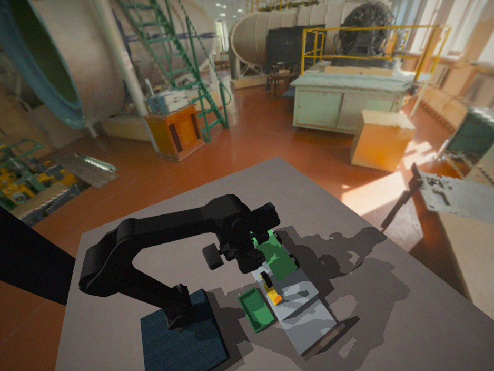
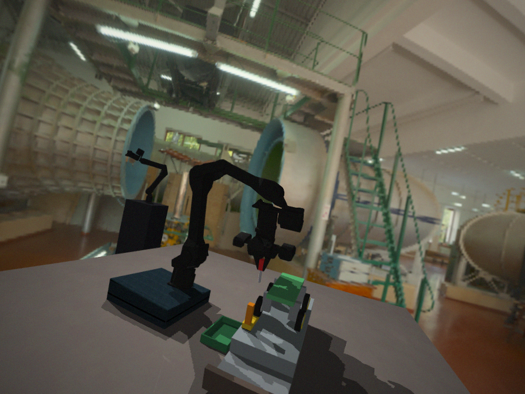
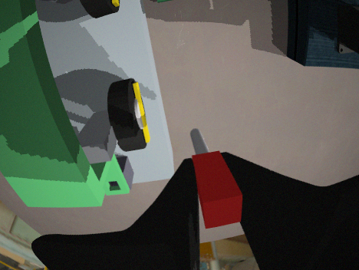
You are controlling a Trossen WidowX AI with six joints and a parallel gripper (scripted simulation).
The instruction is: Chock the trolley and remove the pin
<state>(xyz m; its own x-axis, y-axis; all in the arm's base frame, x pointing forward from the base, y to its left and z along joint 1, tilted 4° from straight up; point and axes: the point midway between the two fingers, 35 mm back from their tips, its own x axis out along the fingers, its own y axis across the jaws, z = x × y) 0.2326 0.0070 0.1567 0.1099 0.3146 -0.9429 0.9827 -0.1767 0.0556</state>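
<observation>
The green tray is 5 cm behind my gripper tip, 14 cm to the right of it and 16 cm below it. Round my gripper tip: grey ramp 9 cm ahead, 8 cm to the right, 11 cm below; red-headed stop pin right at my gripper tip; trolley 9 cm ahead, 7 cm to the right, 5 cm below.
</observation>
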